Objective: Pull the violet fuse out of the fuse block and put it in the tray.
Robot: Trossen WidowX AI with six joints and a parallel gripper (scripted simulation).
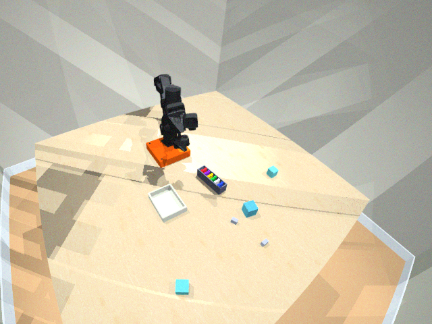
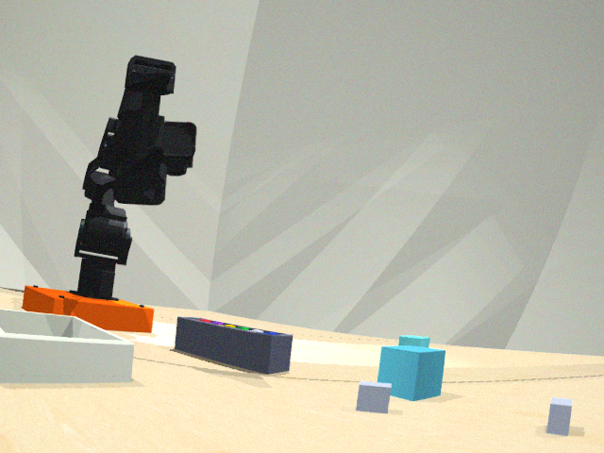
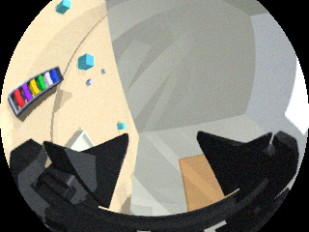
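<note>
Right now the violet fuse is 230 mm below my gripper tip and 120 mm to the left of it. From my gripper tip the other things lie so: white tray (250 mm below, 90 mm to the right, 10 mm ahead).
</note>
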